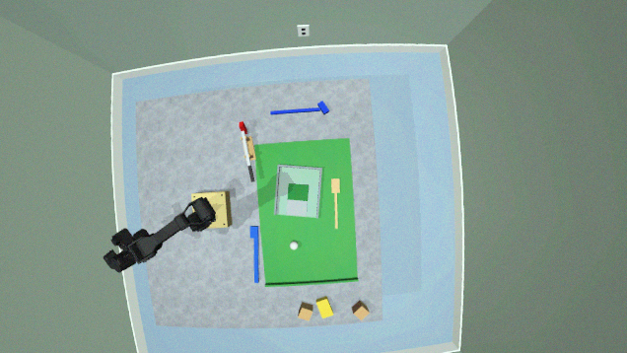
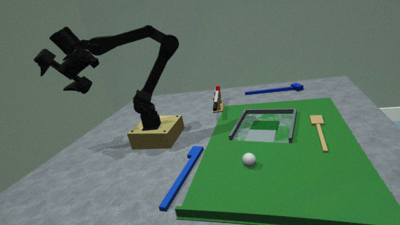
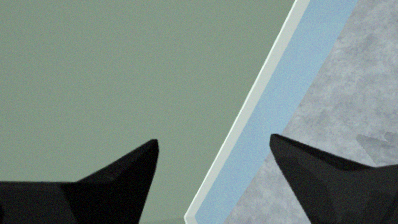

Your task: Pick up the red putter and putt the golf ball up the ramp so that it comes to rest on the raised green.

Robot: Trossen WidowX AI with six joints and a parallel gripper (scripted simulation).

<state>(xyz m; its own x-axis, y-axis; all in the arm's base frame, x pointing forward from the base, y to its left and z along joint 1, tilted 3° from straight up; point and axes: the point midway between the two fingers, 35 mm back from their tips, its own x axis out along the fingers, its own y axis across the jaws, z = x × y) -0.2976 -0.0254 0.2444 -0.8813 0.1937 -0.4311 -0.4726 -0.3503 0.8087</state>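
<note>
My gripper tip is now 58 cm short of the red putter, 28 cm to the right of it and 26 cm above it. From my gripper tip the other things lie so: blue putter 88 cm ahead, 42 cm to the left, 30 cm below; white golf ball 68 cm ahead, 29 cm below, 23 cm to the right; wooden stand 58 cm ahead, 30 cm to the left, 28 cm below.
</note>
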